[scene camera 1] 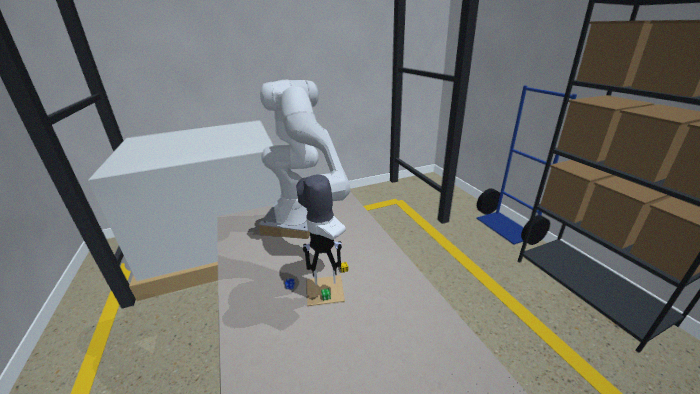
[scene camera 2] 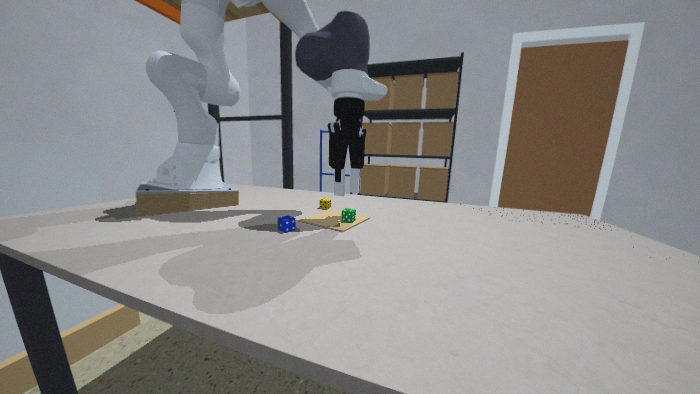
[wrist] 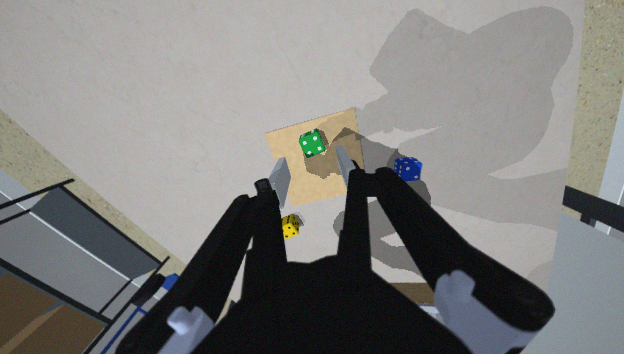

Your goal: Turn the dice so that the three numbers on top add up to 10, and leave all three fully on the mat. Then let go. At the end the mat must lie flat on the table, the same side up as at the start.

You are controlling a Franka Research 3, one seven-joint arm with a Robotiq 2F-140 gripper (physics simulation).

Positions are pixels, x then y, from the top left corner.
my gripper: scene camera 1; scene camera 2 347, 193; wrist
tan mat: scene camera 1; scene camera 2 331, 219; wrist
same spot on my gripper: point(wrist: 478, 298) = point(scene camera 1: 306, 248)
same spot on tan mat: point(scene camera 1: 314, 296) = point(wrist: 341, 139)
